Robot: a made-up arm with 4 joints.
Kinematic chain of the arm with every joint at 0, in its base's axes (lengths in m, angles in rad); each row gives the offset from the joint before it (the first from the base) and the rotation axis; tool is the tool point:
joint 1: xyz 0 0 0.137 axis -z
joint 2: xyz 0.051 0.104 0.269 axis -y
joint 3: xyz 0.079 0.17 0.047 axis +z
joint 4: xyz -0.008 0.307 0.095 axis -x
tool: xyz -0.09 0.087 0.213
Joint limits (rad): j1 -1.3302..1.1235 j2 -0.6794..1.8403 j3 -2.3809..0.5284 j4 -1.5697..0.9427
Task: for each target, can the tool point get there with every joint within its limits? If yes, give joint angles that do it. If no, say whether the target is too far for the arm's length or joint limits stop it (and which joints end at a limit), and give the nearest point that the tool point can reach.
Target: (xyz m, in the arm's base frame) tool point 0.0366 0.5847 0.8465
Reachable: yes | joints 0.0332 0.6543 -0.7627 -0.2553
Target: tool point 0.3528 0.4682 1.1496
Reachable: no: too far | nearest point 0.3119 0.4139 1.0030 | short by 0.162 m
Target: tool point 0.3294 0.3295 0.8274
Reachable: yes | joints 0.5486 0.4514 -1.1451 -0.7892
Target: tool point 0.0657 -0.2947 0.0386
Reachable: no: joint limits stop it (at a limit: joint 1, joint 2, joint 3, joint 4) | nearest point 0.2106 -0.5376 0.2350 | short by 0.344 m
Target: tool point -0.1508 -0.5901 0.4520
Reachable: no: joint limits stop it (at a limit: joint 1, joint 2, joint 3) | nearest point -0.2169 -0.3612 0.6506 | short by 0.310 m
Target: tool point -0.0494 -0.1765 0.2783
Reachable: no: joint limits stop it (at a limit: joint 1, joint 2, joint 3, joint 4) | nearest point -0.3342 -0.0785 0.2938 | short by 0.302 m
